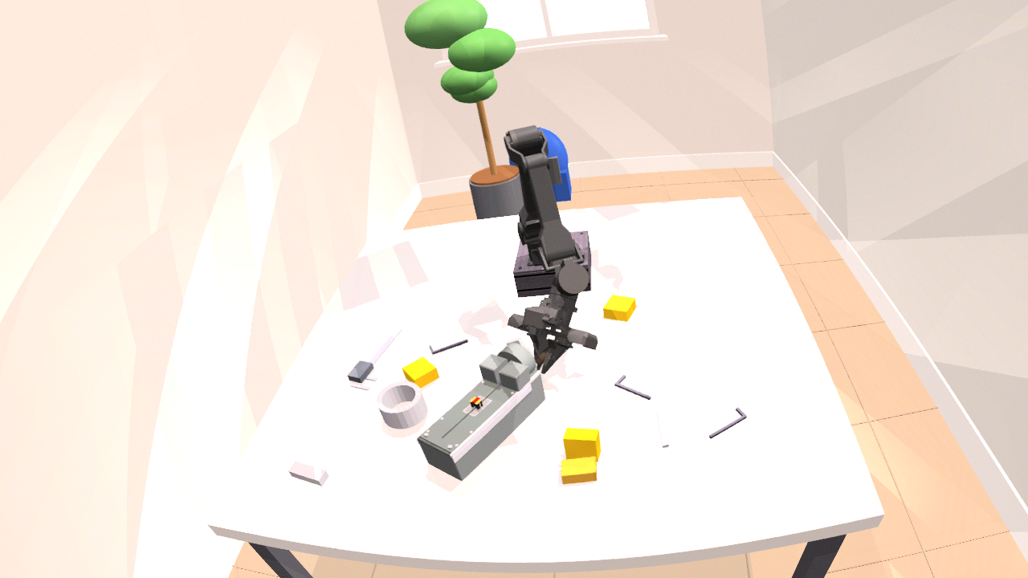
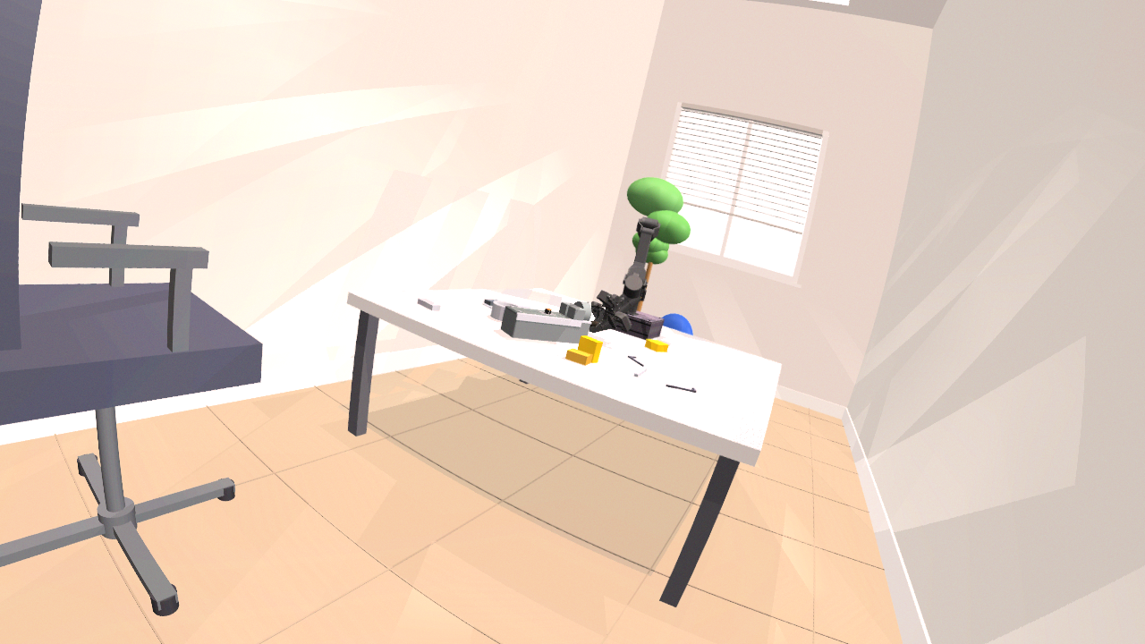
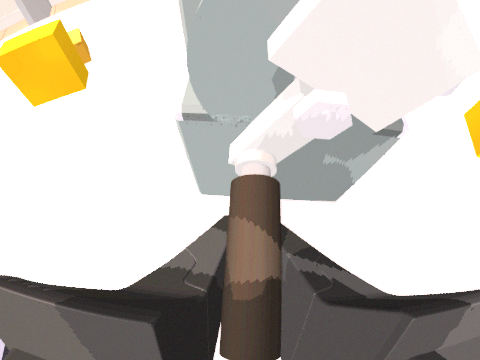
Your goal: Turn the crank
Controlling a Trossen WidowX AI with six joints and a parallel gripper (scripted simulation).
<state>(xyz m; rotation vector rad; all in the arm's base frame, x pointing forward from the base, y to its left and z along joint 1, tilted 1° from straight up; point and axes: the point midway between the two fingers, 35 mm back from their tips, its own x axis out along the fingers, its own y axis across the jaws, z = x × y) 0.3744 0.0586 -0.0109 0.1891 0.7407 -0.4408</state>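
My gripper tip is 2 cm past the brown crank handle, 1 cm to the right of it and 3 cm below it. Also, from my gripper tip: red pointer 14 cm ahead, 9 cm to the right, 5 cm above.
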